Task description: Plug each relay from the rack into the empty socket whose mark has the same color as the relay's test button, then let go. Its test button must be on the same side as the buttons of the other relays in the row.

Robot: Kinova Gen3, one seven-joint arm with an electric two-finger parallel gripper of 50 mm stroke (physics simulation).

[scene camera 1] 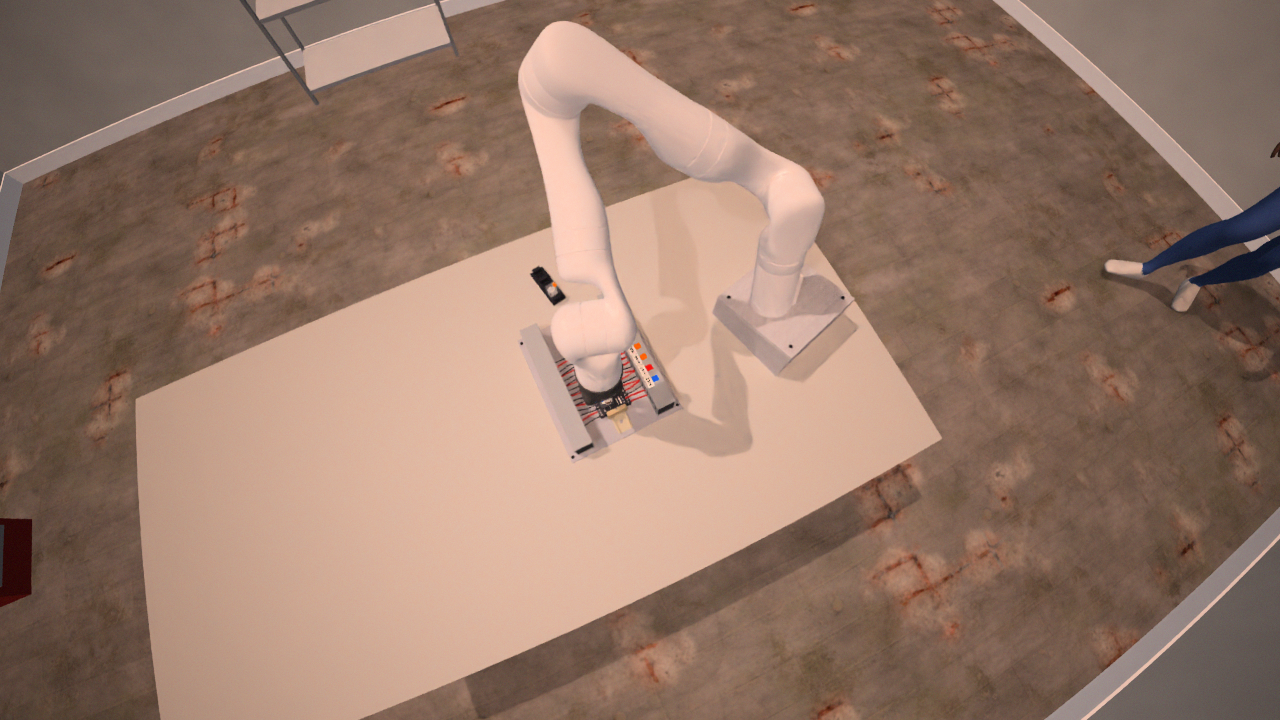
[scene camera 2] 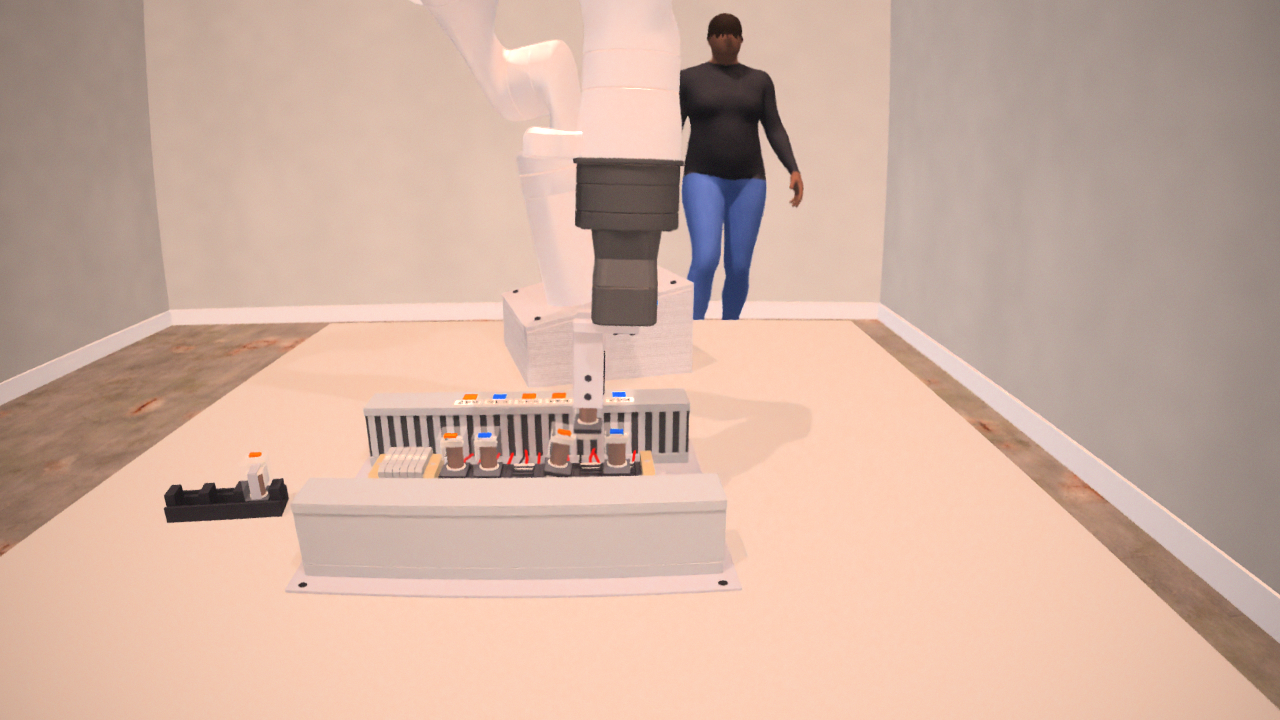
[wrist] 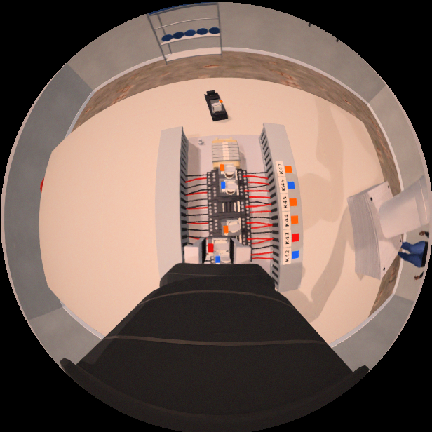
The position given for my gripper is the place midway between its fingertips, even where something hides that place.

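My gripper (scene camera 2: 589, 399) is visible, and the wrist view shows my gripper (wrist: 217, 246) too. Also visible to me: a black rack (scene camera 2: 209, 503), a red-button relay (scene camera 2: 587, 422), a blue-button K42 relay (scene camera 2: 616, 435), an orange-button K44 relay (scene camera 2: 562, 441), an orange-button K45 relay (scene camera 2: 255, 471) and an orange-button K47 relay (scene camera 2: 452, 442).
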